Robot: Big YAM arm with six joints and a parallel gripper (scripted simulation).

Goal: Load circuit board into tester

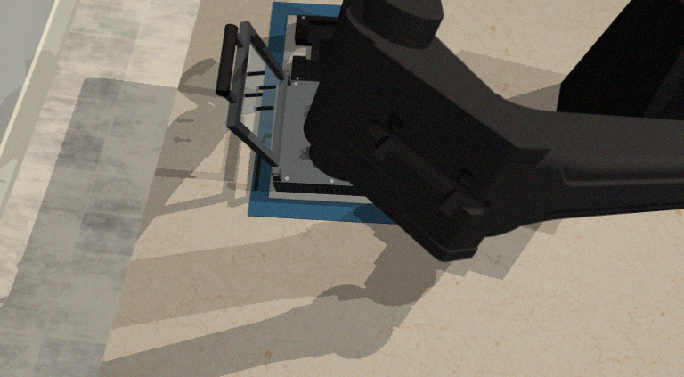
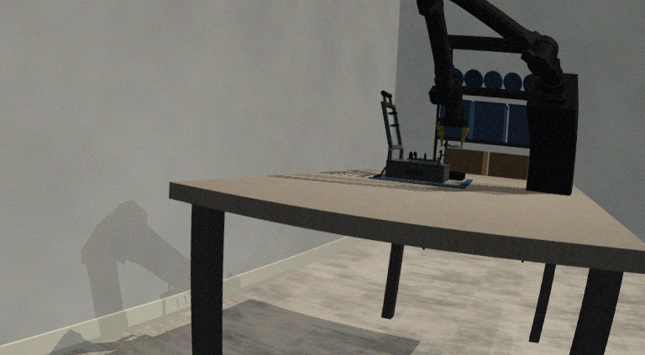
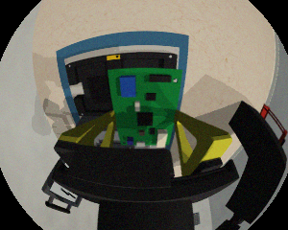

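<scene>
Now: the green circuit board right at my hand. Also, from my hand: see-through lid (20 cm to the left, 15 cm ahead, 6 cm above).
</scene>
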